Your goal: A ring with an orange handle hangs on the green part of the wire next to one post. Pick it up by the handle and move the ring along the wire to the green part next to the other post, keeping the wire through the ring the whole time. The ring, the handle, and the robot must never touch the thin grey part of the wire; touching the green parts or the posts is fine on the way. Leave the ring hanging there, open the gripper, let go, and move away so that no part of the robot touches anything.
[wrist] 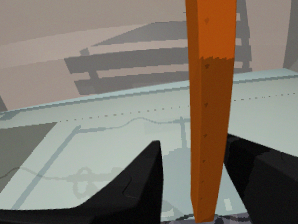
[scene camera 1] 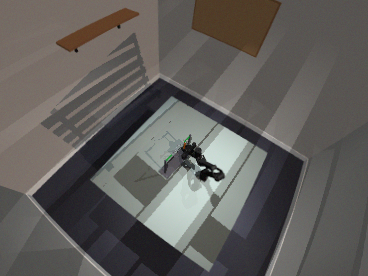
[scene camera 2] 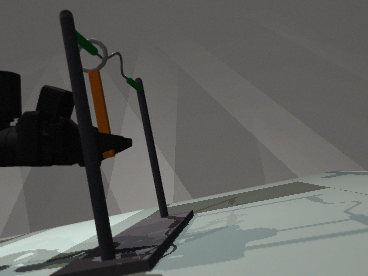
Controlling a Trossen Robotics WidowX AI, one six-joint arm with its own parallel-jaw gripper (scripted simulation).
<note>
In view: my gripper (scene camera 2: 128,141).
My gripper shows as well in the wrist view (wrist: 189,144).
</note>
